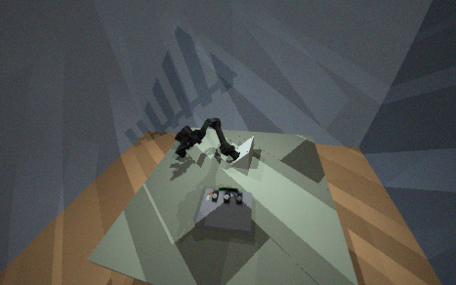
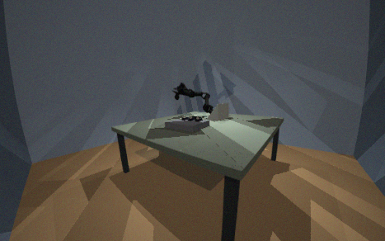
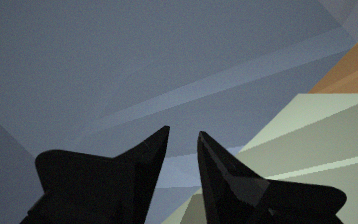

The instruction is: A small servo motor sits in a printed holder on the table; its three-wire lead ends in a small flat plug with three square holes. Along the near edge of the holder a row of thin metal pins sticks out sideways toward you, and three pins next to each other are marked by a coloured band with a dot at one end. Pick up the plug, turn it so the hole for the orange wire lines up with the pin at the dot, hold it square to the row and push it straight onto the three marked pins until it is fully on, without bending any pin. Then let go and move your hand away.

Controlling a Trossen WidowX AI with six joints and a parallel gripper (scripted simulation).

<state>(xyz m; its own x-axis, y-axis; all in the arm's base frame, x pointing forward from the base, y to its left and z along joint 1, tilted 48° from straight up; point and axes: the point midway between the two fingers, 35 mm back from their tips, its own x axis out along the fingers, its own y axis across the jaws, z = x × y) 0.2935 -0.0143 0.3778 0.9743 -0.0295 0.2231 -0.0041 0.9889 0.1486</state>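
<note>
My gripper tip is now 2 cm short of the green band, 24 cm to the right of it and 26 cm above it. The rest, counted from my gripper tip: grey printed holder: 17 cm ahead, 31 cm to the left, 31 cm below.
</note>
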